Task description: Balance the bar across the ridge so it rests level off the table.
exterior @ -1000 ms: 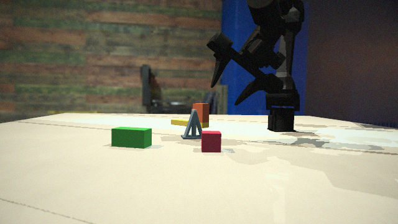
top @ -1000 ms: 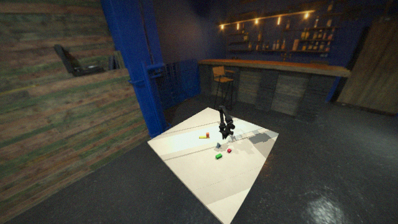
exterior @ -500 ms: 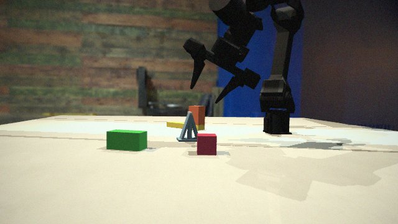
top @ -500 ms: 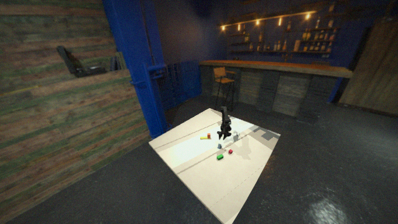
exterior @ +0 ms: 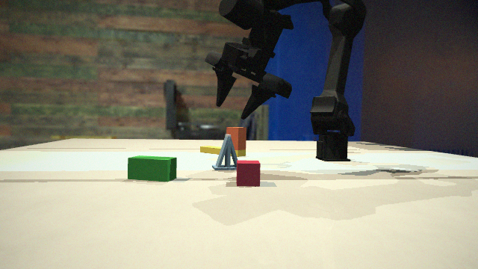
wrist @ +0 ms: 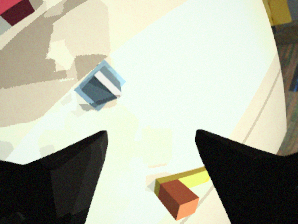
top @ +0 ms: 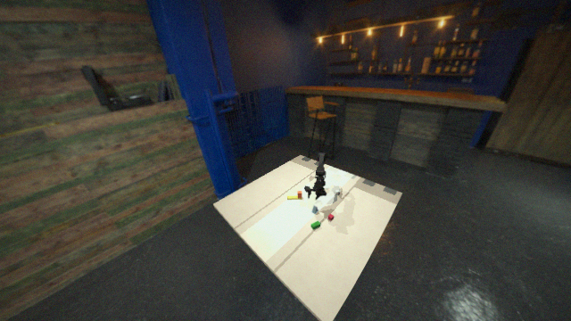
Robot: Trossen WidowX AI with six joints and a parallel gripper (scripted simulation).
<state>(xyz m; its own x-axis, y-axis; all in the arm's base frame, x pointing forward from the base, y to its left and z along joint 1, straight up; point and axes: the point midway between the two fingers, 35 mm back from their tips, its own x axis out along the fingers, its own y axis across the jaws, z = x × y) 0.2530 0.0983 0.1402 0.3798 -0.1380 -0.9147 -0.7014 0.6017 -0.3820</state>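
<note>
The green block is 13 cm ahead of my gripper tip, 14 cm to the left of it and 9 cm below it. From my gripper tip the other things lie so: dark red cube 1 cm behind, 19 cm to the left, 9 cm below.
</note>
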